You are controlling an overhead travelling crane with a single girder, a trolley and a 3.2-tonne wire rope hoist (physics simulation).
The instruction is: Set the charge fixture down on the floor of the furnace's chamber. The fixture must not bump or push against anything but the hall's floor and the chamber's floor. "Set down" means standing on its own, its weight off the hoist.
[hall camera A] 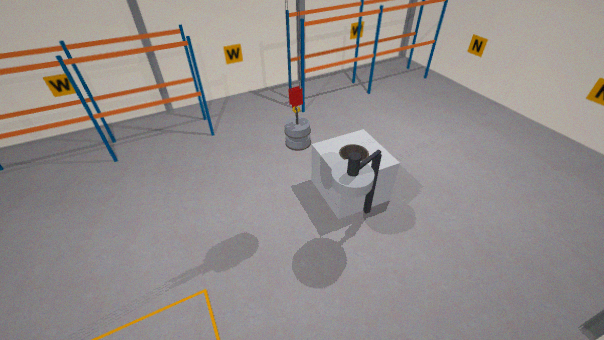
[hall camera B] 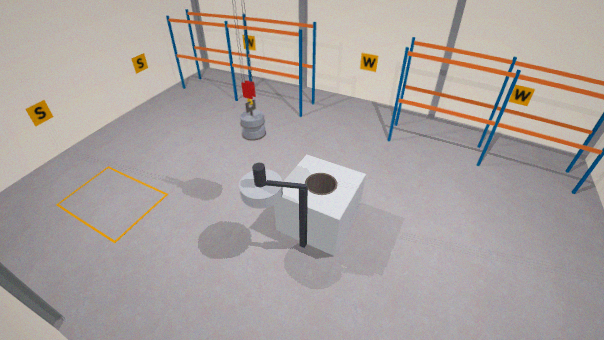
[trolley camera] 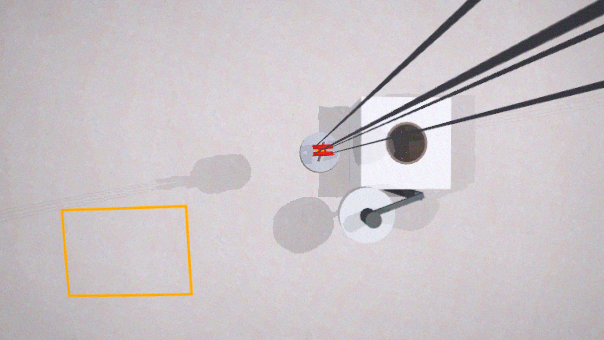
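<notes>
The grey, round charge fixture [hall camera A: 298, 135] [hall camera B: 253, 126] [trolley camera: 309, 161] hangs upright in the air below the red hook block. The hook, my gripper [hall camera A: 296, 109] [hall camera B: 250, 105] [trolley camera: 322, 150], is shut on its top link. In the trolley view the fixture is left of the white furnace [hall camera A: 370, 140] [hall camera B: 307, 167] [trolley camera: 435, 110], apart from its top in outline. The furnace's round chamber opening [hall camera A: 350, 149] [hall camera B: 321, 184] [trolley camera: 406, 143] is uncovered; the chamber floor is not clearly visible. The fixture's exact height is hard to tell.
The round lid [hall camera A: 350, 184] [hall camera B: 260, 197] [trolley camera: 357, 230] is swung aside on its dark post and arm [hall camera A: 372, 185] [hall camera B: 303, 215] [trolley camera: 400, 204]. Blue-orange racks stand along the W wall, one left [hall camera A: 206, 110] [hall camera B: 300, 75], one right [hall camera A: 302, 60] [hall camera B: 498, 120]. An orange rectangle [hall camera B: 137, 180] [trolley camera: 125, 208] marks the floor.
</notes>
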